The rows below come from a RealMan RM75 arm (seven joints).
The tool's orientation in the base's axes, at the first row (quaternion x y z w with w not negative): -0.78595 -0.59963 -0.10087 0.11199
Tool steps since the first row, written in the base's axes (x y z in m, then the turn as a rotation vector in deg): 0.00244 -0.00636 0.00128 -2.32 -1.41 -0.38; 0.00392 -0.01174 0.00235 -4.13 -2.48 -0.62; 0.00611 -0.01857 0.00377 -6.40 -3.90 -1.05; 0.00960 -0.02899 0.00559 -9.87 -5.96 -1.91; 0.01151 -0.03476 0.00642 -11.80 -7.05 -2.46; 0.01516 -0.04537 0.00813 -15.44 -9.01 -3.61; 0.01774 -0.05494 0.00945 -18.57 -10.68 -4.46; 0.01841 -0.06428 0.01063 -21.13 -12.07 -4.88; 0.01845 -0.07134 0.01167 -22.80 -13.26 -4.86; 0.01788 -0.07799 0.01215 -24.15 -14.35 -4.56; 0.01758 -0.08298 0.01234 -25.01 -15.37 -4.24; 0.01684 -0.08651 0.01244 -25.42 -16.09 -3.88
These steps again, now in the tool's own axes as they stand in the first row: -0.00484 0.00391 -0.00305 -2.01 -1.86 -0.11; -0.00909 0.00666 -0.00564 -3.54 -3.32 -0.24; -0.01439 0.01044 -0.00897 -5.56 -5.12 -0.31; -0.02253 0.01637 -0.01371 -8.61 -7.90 -0.19; -0.02710 0.01965 -0.01617 -10.28 -9.45 -0.03; -0.03541 0.02579 -0.02087 -13.37 -12.40 0.40; -0.04315 0.03066 -0.02491 -15.97 -14.95 0.63; -0.05123 0.03363 -0.02879 -18.04 -17.04 0.56; -0.05741 0.03541 -0.03188 -19.56 -18.35 0.15; -0.06353 0.03654 -0.03433 -20.83 -19.39 -0.49; -0.06815 0.03751 -0.03600 -21.90 -19.97 -1.12; -0.07156 0.03770 -0.03716 -22.56 -20.20 -1.69
